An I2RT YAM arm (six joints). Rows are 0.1 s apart.
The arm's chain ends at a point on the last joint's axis. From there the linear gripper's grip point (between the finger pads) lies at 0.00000 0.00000 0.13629 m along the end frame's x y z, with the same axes.
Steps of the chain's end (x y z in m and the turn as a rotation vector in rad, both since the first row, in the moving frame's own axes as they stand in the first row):
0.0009 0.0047 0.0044 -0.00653 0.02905 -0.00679
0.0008 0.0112 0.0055 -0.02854 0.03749 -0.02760
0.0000 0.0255 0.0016 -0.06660 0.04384 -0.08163
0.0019 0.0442 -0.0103 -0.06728 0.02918 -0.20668
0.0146 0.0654 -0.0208 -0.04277 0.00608 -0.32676
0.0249 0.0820 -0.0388 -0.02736 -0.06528 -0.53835
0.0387 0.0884 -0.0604 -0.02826 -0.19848 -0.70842
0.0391 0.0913 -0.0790 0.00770 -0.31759 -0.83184
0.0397 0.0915 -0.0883 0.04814 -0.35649 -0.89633
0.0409 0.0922 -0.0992 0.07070 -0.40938 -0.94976
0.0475 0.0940 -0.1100 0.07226 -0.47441 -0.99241
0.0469 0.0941 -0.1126 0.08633 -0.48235 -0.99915
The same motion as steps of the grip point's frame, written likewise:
0.0049 0.0056 0.0043 -0.00653 0.02905 -0.00679
0.0060 0.0150 0.0053 -0.02854 0.03749 -0.02760
0.0063 0.0343 0.0012 -0.06660 0.04384 -0.08163
0.0068 0.0529 -0.0107 -0.06728 0.02918 -0.20668
0.0164 0.0710 -0.0209 -0.04277 0.00608 -0.32676
0.0174 0.0879 -0.0391 -0.02736 -0.06528 -0.53835
0.0153 0.1011 -0.0630 -0.02826 -0.19848 -0.70842
0.0009 0.1072 -0.0854 0.00770 -0.31759 -0.83184
-0.0044 0.1060 -0.0965 0.04814 -0.35649 -0.89633
-0.0096 0.1084 -0.1099 0.07070 -0.40938 -0.94976
-0.0092 0.1150 -0.1242 0.07226 -0.47441 -0.99241
-0.0114 0.1142 -0.1273 0.08633 -0.48235 -0.99915

